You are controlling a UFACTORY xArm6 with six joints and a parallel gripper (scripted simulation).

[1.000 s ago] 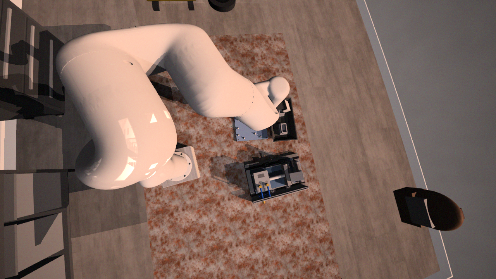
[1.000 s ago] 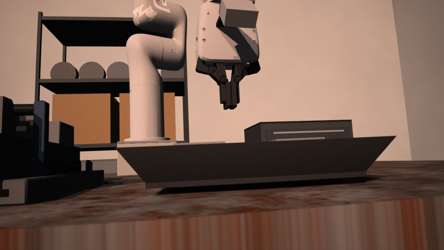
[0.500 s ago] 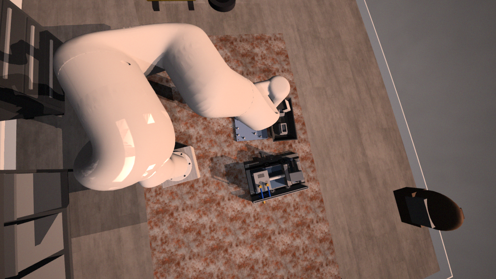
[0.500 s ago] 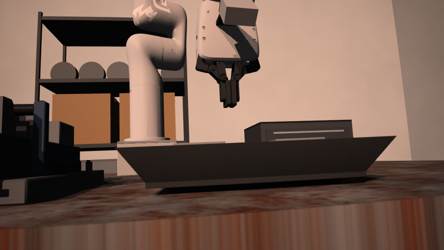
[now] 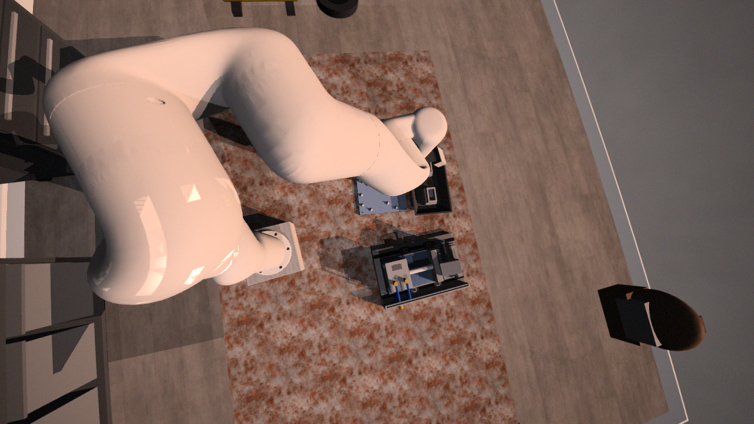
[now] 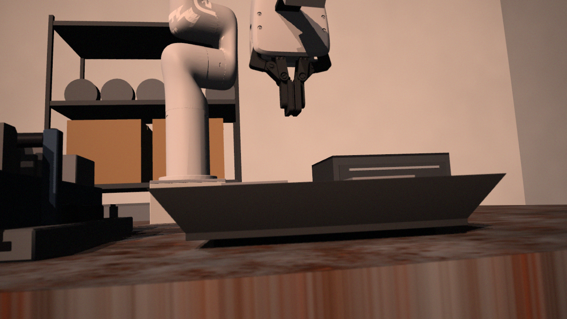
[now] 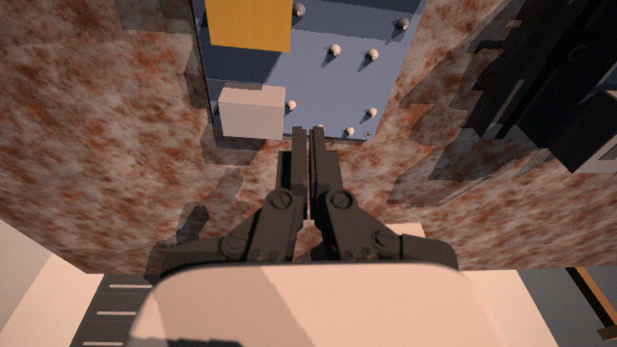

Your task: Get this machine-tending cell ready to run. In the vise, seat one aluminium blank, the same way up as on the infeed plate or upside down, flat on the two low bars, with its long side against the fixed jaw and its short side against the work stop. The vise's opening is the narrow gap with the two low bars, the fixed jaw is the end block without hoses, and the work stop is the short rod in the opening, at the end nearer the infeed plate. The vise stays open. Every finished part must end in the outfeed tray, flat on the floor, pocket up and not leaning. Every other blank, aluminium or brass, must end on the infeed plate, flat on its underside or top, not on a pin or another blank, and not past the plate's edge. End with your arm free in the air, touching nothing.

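The vise piston rod is 40 mm ahead of my hand, 300 mm to the right of it and 80 mm below it. From my hand the other things lie so: vise body: 60 mm ahead, 300 mm to the right, 120 mm below; then brass blank: 40 mm ahead, 40 mm to the left, 140 mm below.
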